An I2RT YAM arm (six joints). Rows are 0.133 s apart.
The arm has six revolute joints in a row. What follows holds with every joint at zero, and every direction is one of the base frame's.
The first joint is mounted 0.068 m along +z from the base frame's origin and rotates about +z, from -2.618 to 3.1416 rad.
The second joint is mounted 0.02 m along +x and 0.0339 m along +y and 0.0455 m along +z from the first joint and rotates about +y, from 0 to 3.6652 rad.
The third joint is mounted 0.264 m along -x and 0.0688 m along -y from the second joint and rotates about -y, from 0 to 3.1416 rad.
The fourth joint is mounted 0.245 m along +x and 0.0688 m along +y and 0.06 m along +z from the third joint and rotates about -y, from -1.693 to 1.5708 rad.
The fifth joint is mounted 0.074 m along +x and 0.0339 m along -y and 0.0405 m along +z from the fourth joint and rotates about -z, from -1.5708 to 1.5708 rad.
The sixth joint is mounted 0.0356 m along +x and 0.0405 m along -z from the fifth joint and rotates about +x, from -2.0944 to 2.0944 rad.
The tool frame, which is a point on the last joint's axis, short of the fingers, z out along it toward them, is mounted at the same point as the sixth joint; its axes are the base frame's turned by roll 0, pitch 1.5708 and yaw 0 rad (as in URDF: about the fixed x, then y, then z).
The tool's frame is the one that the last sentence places.
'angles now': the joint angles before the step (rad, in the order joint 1, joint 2, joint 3, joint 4, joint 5, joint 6). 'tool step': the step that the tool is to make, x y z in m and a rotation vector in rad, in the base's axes. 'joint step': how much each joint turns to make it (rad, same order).
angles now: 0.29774 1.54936 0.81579 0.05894 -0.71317 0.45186
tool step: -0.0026 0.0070 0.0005 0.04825 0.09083 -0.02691
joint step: 0.02308 -0.00004 -0.00016 0.00555 -0.00672 0.11765
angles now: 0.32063 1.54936 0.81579 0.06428 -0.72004 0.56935
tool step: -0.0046 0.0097 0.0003 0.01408 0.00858 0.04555
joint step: 0.03213 0.00000 -0.00016 0.00058 -0.02053 0.00580
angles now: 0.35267 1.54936 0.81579 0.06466 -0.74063 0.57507
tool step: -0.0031 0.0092 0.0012 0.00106 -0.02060 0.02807
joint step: 0.03126 0.00012 -0.00003 0.01692 0.00646 -0.00421
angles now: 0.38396 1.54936 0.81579 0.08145 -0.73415 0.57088
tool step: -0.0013 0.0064 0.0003 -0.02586 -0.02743 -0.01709
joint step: 0.02482 0.00018 0.00006 0.01346 0.05419 -0.00304
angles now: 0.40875 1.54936 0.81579 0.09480 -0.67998 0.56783
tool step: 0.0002 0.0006 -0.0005 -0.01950 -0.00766 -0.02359
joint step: 0.00457 -0.00022 -0.00012 -0.00088 0.03509 -0.00001
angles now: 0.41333 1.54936 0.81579 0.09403 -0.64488 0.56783
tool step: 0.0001 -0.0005 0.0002 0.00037 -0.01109 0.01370
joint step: -0.00250 -0.00009 0.00004 0.00033 -0.01055 -0.01628
